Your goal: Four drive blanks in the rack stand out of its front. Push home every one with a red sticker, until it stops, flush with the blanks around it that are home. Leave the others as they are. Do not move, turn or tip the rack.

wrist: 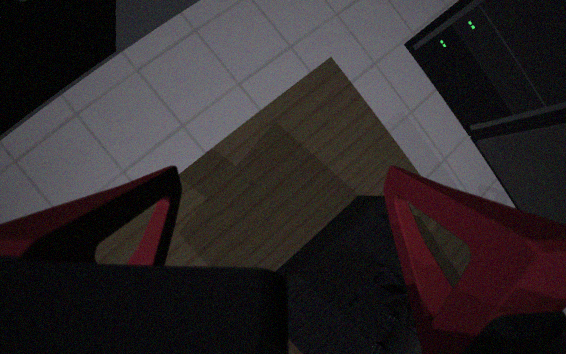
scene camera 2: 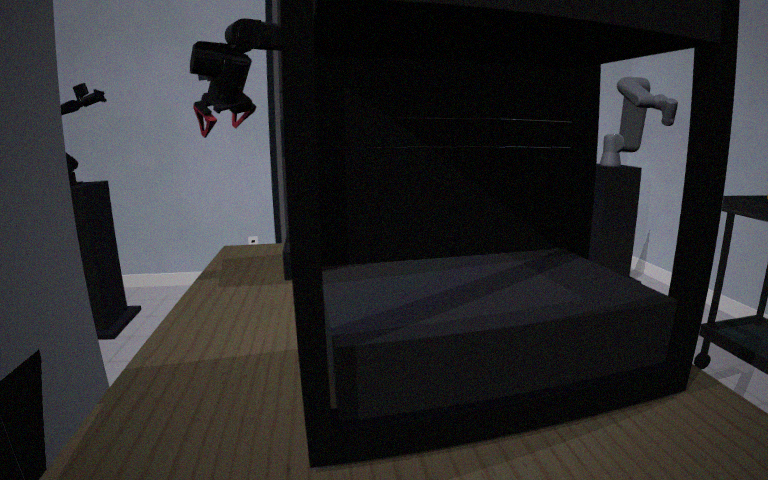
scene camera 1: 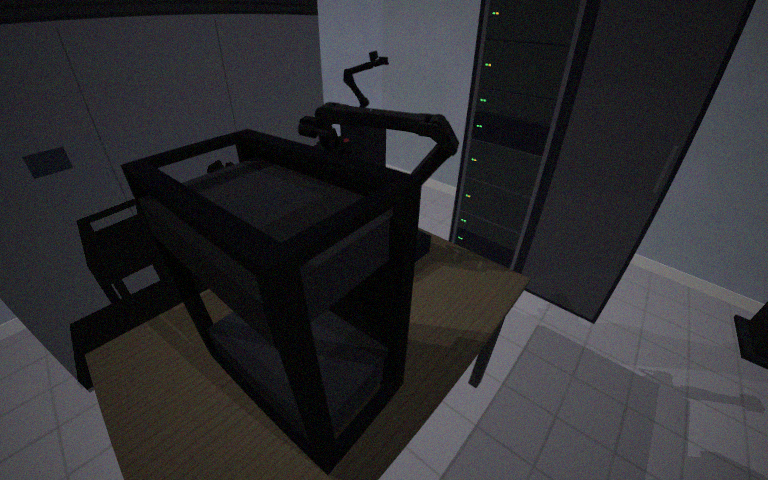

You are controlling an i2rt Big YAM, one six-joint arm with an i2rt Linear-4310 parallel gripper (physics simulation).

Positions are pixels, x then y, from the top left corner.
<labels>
black rack: scene camera 2 446, 278; scene camera 1 314, 251; not seen in the wrist view (out of frame)
</labels>
